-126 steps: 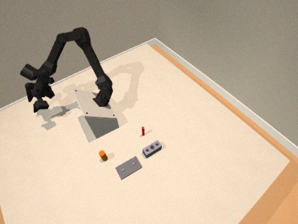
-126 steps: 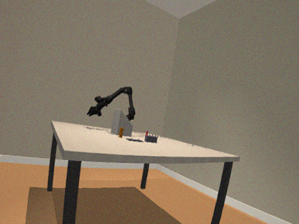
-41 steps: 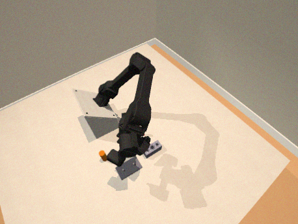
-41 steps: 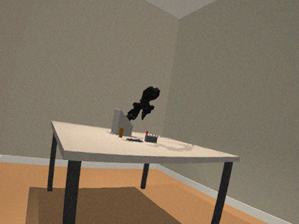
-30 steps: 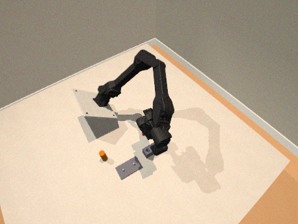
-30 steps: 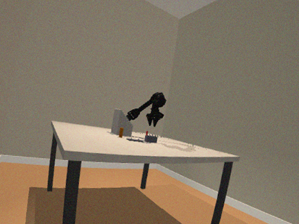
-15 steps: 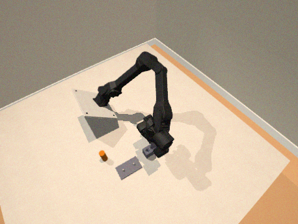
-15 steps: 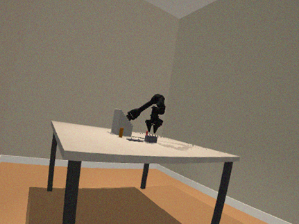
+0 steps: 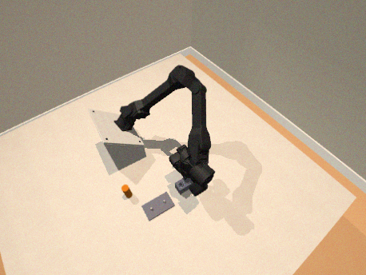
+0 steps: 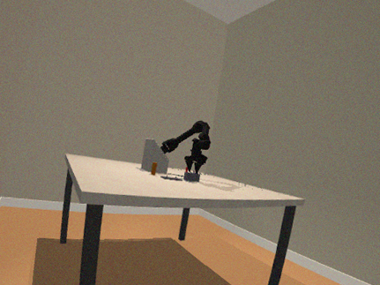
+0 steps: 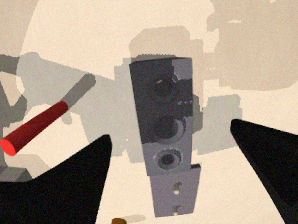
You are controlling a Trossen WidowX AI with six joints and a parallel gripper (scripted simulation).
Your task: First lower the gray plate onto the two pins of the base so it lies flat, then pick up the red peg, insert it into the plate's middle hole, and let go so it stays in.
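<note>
Right now my gripper tip is 20 mm above the gray plate. The rest, counted from my gripper tip: orange cylinder (140 mm behind, 210 mm to the right, 20 mm below); base (20 mm behind, 150 mm to the right, 50 mm below); red peg (110 mm behind, 30 mm to the left, 20 mm below).
</note>
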